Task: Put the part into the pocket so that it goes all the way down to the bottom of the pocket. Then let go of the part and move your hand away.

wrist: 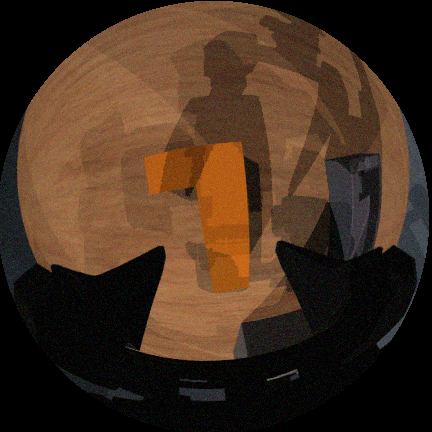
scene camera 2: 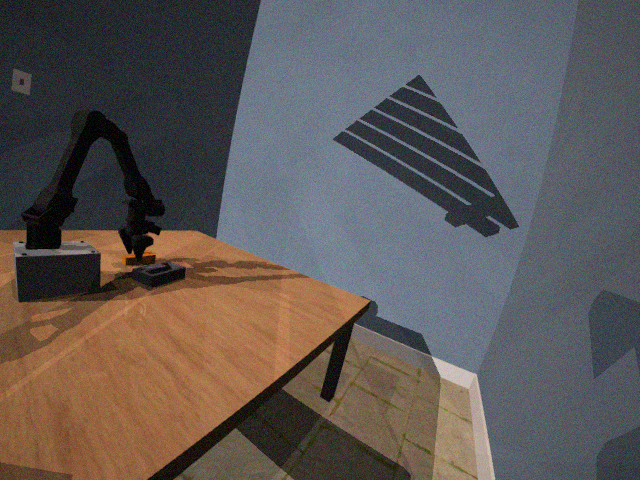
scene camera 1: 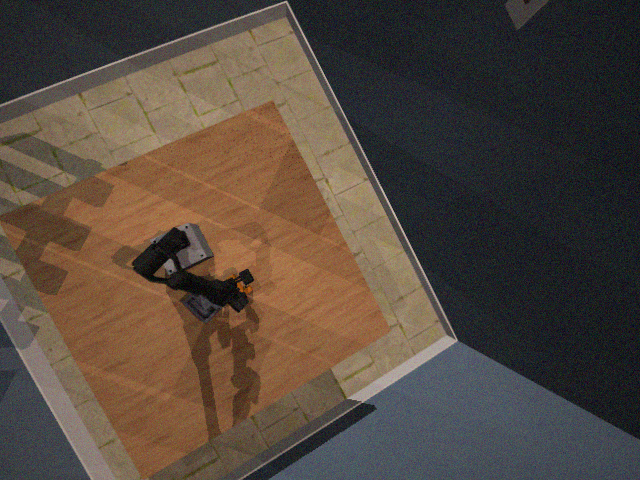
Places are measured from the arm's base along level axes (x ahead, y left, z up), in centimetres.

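Pixels of known places: gripper, between the fingertips: [wrist: 221,249] [scene camera 2: 133,257] [scene camera 1: 235,282]; arm's base, origin of its link: [wrist: 273,379] [scene camera 2: 42,246] [scene camera 1: 179,240].
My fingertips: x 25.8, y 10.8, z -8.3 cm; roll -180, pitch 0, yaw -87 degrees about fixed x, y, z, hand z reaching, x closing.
Observation:
Ahead of a thing's pixels: the offset from my fingertips to its middle. Level surfaces: height alone.
The orange L-shaped part @[dx +1.6, dy +1.4, dz -0.7 cm] [scene camera 1: 248,289] [scene camera 2: 147,257] [wrist: 223,200] lies flat on the table. In the wrist view its long arm points toward the gripper and its short arm points left. The dark grey block with the pocket @[dx +3.1, dy -17.2, dz -0.4 cm] [scene camera 1: 201,308] [scene camera 2: 161,274] [wrist: 350,205] stands apart from the part, at the right in the wrist view; its inside is in deep shadow. My gripper [scene camera 1: 242,289] [scene camera 2: 138,253] [wrist: 221,249] is open and empty, low over the part. In the wrist view the fingertips are on either side of the long arm's lower portion. The gripper partly hides the part in both scene views.
The grey robot base box [scene camera 1: 200,249] [scene camera 2: 56,276] [wrist: 275,332] stands on the wooden table @[dz -2.2 cm] [scene camera 1: 310,299] [scene camera 2: 155,361] [wrist: 75,165], near the pocket block. It shows at the bottom of the wrist view. Arm shadows cross the table around the part and the block.

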